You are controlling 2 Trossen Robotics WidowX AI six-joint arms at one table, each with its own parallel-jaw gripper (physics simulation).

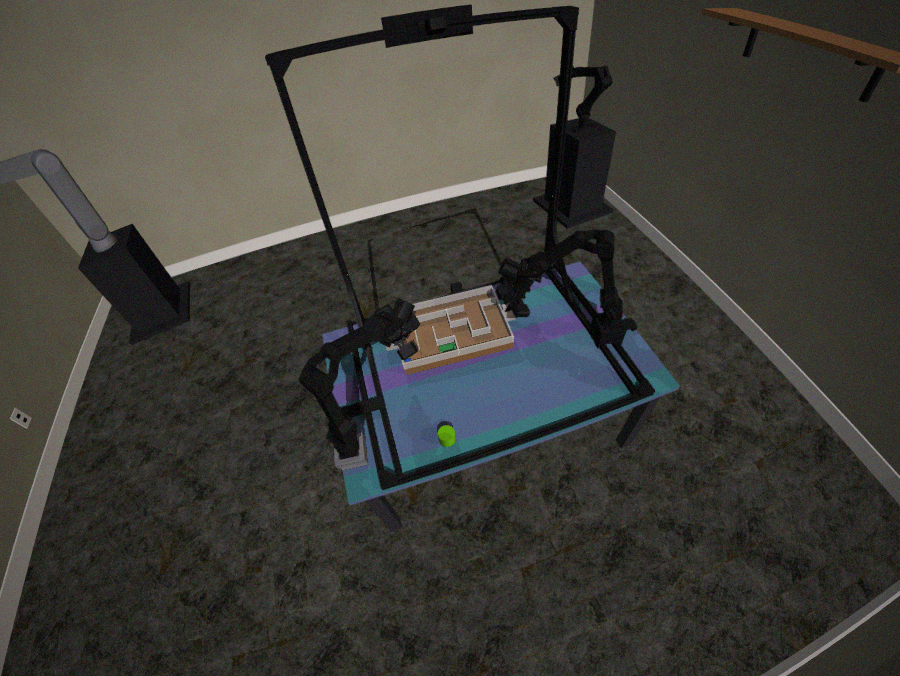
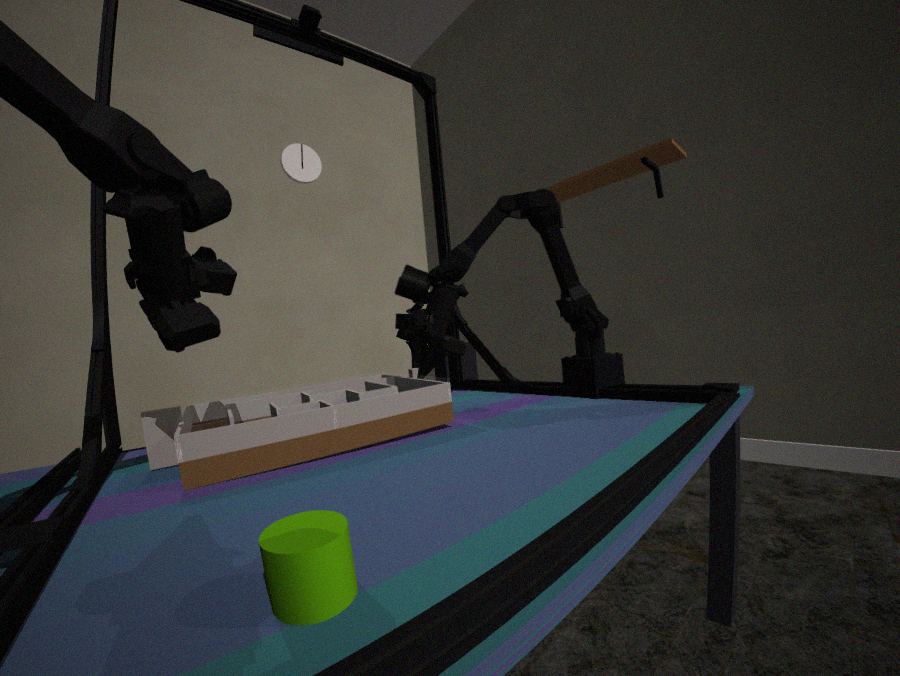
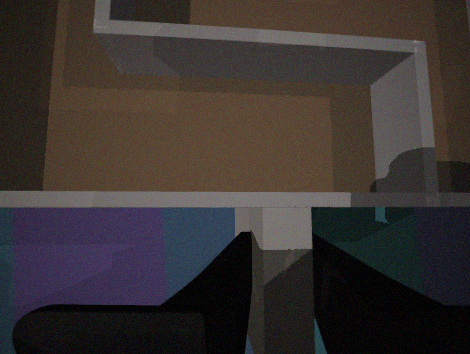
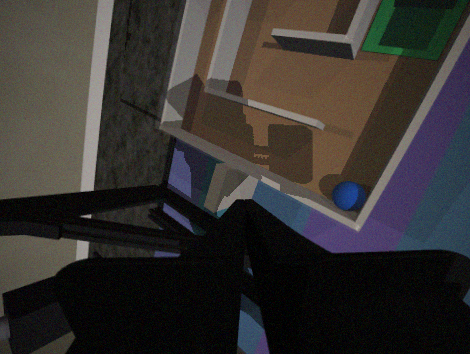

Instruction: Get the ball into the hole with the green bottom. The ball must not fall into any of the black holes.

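Observation:
The maze board (image 1: 456,360) (image 2: 313,445) (image 3: 198,199) (image 4: 179,70) has white walls and a brown floor and lies on the table (image 1: 528,389) (image 2: 515,470). A blue ball (image 4: 349,195) rests in a corner of the maze against the outer walls. The green-bottomed hole (image 1: 447,348) (image 4: 388,31) lies further in, behind an inner wall. My left gripper (image 1: 517,305) (image 2: 427,365) (image 3: 274,241) is shut on the board's white handle (image 3: 286,228) at one end. My right gripper (image 1: 407,349) (image 2: 179,329) (image 4: 243,207) is shut and empty, above the board's other end, near a second handle (image 4: 223,186).
A bright green cylinder (image 1: 446,435) (image 2: 308,566) stands on the table near the front edge. A black frame rail (image 1: 515,439) (image 2: 548,570) runs along the table's border, with a tall black gantry (image 1: 307,161) behind the board.

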